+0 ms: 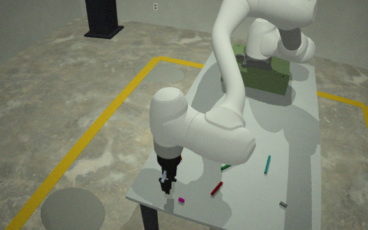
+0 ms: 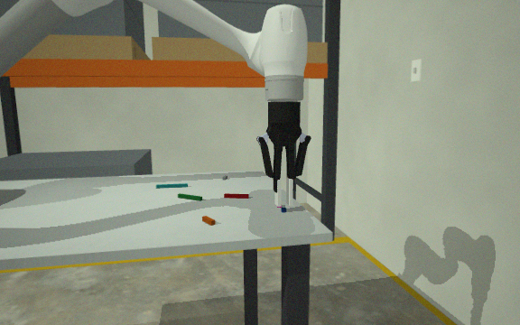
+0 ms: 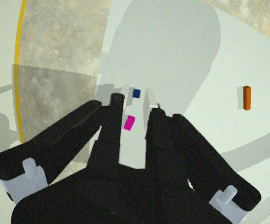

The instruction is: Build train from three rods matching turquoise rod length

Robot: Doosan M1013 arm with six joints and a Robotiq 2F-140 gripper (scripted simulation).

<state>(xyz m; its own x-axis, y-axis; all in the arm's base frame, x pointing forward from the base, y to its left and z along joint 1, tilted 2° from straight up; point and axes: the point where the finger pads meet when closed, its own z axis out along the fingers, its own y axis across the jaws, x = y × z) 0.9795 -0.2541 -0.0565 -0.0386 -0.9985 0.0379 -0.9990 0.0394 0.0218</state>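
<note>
Right now the blue rod is 50 mm below my hand. Round my hand: orange rod (190 mm behind, 50 mm below, 20 mm to the right); then red rod (160 mm to the left, 80 mm behind, 50 mm below); then magenta rod (50 mm to the left, 50 mm below).
</note>
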